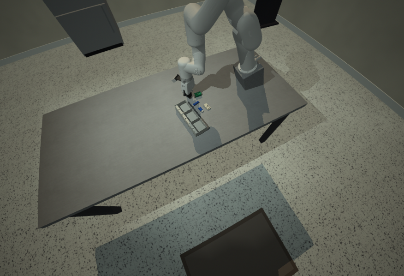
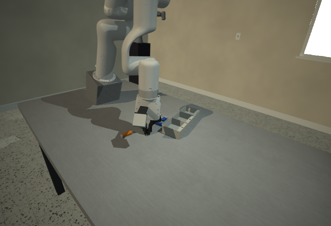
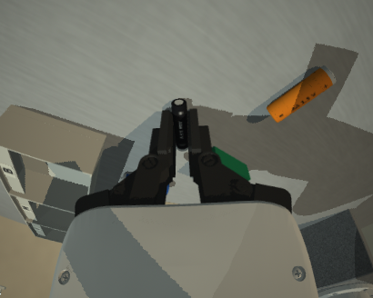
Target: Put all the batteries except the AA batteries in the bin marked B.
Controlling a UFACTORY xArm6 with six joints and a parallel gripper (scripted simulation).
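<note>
The black cylindrical battery is 2 cm below my hand. From my hand the other things lie so: orange cylindrical battery 8 cm to the right, 5 cm behind, 2 cm below; then blue cylindrical battery 8 cm to the left, 2 cm below, 1 cm behind; then green block battery 5 cm behind, 2 cm to the left, 1 cm below.
</note>
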